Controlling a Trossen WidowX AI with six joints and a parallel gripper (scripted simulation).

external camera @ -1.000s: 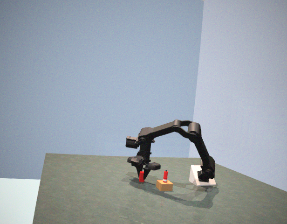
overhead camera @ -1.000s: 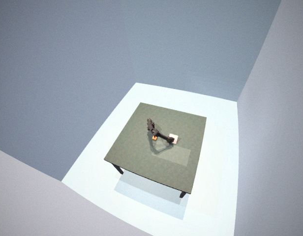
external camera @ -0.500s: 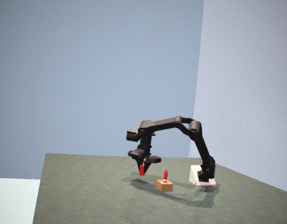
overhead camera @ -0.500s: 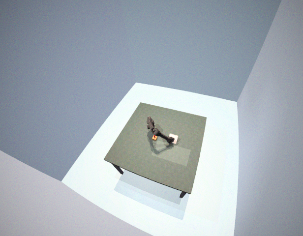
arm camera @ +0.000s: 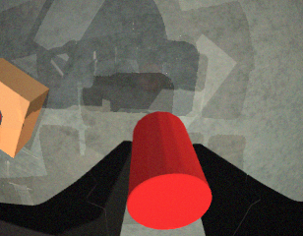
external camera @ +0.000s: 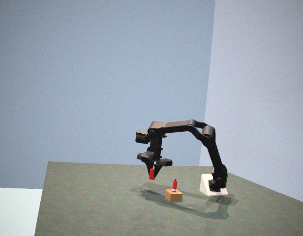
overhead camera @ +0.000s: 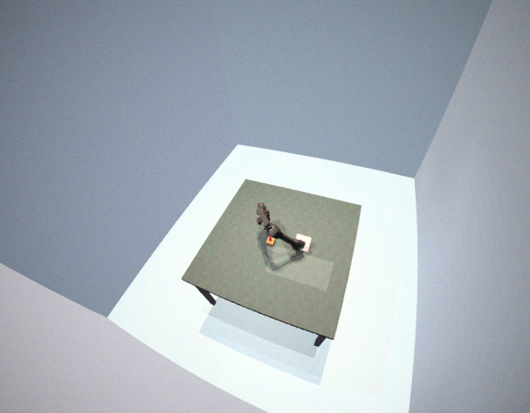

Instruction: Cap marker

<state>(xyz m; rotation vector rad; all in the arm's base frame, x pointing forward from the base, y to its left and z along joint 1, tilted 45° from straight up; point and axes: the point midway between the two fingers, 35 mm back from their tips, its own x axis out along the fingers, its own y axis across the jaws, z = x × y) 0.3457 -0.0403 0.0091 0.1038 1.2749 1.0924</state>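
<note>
Right now the orange holder block is 10 cm to the left of my gripper tip, 9 cm behind it and 6 cm below it. Round my gripper tip: red cap: 1 cm above.
</note>
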